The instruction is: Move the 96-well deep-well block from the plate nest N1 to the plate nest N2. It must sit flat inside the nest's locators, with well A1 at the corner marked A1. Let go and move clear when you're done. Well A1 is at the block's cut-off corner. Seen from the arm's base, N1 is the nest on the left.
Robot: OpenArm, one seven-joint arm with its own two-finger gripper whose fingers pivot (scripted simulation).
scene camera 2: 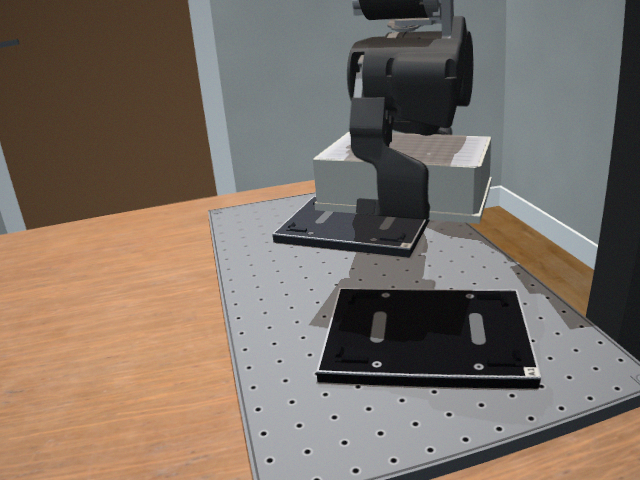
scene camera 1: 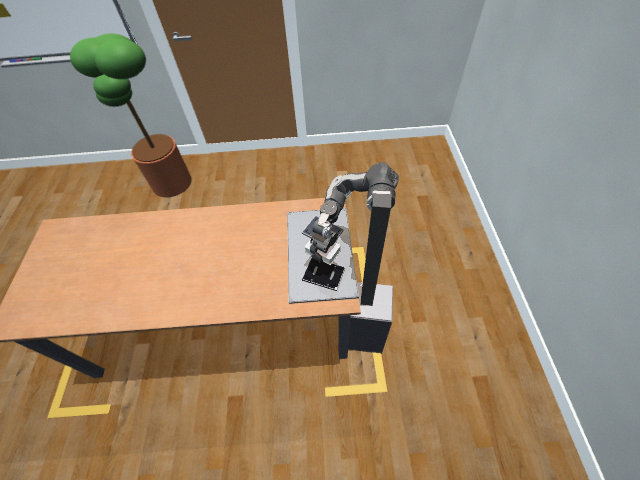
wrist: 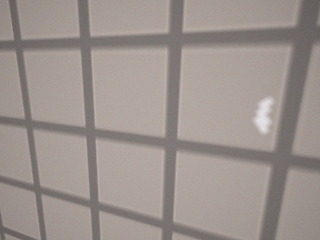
Path:
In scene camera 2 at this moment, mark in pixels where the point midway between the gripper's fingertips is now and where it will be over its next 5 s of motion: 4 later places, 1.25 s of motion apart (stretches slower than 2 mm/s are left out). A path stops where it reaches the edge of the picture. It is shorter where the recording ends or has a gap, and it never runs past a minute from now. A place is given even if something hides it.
My gripper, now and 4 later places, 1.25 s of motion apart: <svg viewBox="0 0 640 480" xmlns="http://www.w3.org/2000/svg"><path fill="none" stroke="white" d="M407 194L371 162L351 144L357 172L356 211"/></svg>

